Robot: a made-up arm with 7 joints.
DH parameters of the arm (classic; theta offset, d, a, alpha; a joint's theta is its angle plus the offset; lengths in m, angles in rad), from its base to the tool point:
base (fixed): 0 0.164 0 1.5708
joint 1: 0 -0.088 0.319 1.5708
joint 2: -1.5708 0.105 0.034 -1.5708
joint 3: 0 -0.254 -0.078 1.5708
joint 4: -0.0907 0 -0.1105 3.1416
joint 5: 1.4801 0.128 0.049 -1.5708
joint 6: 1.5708 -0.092 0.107 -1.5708
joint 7: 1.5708 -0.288 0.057 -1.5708
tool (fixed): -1.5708 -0.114 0 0
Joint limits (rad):
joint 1: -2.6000..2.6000
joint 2: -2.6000..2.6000
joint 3: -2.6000..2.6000
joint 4: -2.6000..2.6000
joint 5: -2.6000..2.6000
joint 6: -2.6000..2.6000
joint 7: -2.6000..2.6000
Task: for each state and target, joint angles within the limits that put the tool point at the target. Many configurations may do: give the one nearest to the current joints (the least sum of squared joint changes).
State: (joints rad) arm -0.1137 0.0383 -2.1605 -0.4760 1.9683 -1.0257 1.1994
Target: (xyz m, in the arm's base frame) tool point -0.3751 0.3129 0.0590
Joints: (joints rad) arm 0.0599 -0.6773 -2.4047 -0.1082 1.6493 -1.2358 1.2987
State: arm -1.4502 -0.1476 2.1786 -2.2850 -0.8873 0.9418 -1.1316
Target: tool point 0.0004 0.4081 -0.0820
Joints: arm -1.3246 0.3708 2.1617 -2.2653 -0.7828 0.8304 -1.1968
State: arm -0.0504 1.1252 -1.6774 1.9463 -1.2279 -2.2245 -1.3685
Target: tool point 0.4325 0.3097 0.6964
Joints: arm 0.6109 1.3775 -1.1010 2.0342 -1.3914 -1.6919 -1.1816
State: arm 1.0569 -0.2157 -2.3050 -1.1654 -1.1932 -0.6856 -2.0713
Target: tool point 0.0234 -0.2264 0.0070
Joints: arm 1.0318 -0.9394 -2.2324 -1.0817 -1.2672 -0.3387 -1.8897
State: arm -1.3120 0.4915 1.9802 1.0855 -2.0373 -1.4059 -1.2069
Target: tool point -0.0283 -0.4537 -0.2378
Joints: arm -1.0174 -0.5172 1.4347 1.2269 -2.2538 -2.0536 -0.8985
